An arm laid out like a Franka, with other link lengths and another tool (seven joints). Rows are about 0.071 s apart.
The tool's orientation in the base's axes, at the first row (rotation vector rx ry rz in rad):
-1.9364 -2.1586 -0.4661
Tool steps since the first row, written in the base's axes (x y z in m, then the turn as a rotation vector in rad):
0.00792 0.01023 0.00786 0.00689 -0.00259 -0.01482
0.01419 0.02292 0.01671 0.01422 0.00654 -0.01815
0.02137 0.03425 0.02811 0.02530 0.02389 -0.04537
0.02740 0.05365 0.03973 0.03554 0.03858 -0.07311
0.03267 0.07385 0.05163 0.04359 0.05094 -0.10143
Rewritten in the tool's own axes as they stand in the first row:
0.01134 0.00953 -0.00312 -0.00850 0.00516 0.01323
0.02551 0.01775 -0.00635 -0.00210 0.01292 0.02007
0.03922 0.02699 -0.01240 0.00297 0.02283 0.05234
0.06062 0.03583 -0.01577 0.00548 0.03161 0.08407
0.08296 0.04403 -0.01916 0.00588 0.03795 0.11536

